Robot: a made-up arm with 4 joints.
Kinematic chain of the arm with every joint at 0, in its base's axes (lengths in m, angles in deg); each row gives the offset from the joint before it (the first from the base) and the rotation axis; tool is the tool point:
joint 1: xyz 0 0 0.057 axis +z
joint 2: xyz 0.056 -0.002 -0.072 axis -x
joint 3: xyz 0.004 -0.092 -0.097 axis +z
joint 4: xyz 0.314 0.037 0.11 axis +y
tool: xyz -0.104 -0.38 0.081
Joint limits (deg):
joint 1: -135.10..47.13
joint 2: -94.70..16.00
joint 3: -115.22..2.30
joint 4: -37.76..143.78
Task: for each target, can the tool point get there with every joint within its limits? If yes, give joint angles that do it. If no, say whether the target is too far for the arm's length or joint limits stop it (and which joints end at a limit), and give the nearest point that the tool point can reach.
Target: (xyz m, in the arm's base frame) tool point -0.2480 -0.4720 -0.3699
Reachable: yes | joints -37.64 -43.86 -46.43 96.84
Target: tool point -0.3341 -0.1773 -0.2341
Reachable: yes | joints -7.92 -67.23 -96.27 14.68
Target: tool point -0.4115 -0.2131 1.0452
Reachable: no: too far | nearest point -0.4555 -0.2359 0.2800 | short by 0.767 m
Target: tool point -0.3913 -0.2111 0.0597
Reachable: yes | joints -34.19 -1.58 -72.36 -4.53
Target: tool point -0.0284 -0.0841 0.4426
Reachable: no: joint limits stop it (at a limit: joint 2) | nearest point -0.1323 -0.3918 0.2088 | short by 0.400 m
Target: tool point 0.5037 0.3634 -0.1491
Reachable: no: joint limits stop it (at a limit: joint 1, joint 3, joint 4) | nearest point 0.5584 0.1900 -0.3258 | short by 0.253 m
